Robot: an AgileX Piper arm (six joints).
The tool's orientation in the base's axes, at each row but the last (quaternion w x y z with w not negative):
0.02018, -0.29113, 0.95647, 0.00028
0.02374, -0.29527, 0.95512, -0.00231
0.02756, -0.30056, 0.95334, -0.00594
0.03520, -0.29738, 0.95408, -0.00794
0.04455, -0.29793, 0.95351, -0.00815
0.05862, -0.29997, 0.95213, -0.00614
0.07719, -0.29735, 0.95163, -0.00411
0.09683, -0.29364, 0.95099, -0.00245
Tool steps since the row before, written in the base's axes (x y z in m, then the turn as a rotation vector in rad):
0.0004, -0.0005, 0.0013, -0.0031, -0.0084, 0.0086
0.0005, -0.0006, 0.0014, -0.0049, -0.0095, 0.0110
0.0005, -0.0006, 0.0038, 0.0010, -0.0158, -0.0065
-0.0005, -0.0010, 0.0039, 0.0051, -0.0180, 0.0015
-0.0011, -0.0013, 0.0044, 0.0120, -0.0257, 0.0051
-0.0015, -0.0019, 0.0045, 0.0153, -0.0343, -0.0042
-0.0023, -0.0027, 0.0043, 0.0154, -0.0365, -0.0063
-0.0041, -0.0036, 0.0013, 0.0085, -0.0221, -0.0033
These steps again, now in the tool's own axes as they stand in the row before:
-0.0001, -0.0007, -0.0013, 0.0069, -0.0053, -0.0088
-0.0001, -0.0008, -0.0014, 0.0089, -0.0053, -0.0113
-0.0003, -0.0009, -0.0038, 0.0086, -0.0133, 0.0065
0.0007, -0.0007, -0.0039, 0.0059, -0.0178, -0.0012
0.0013, -0.0006, -0.0045, 0.0044, -0.0282, -0.0043
0.0018, -0.0009, -0.0047, 0.0076, -0.0367, 0.0051
0.0028, -0.0012, -0.0047, 0.0091, -0.0384, 0.0071
0.0051, -0.0008, -0.0022, 0.0061, -0.0228, 0.0037

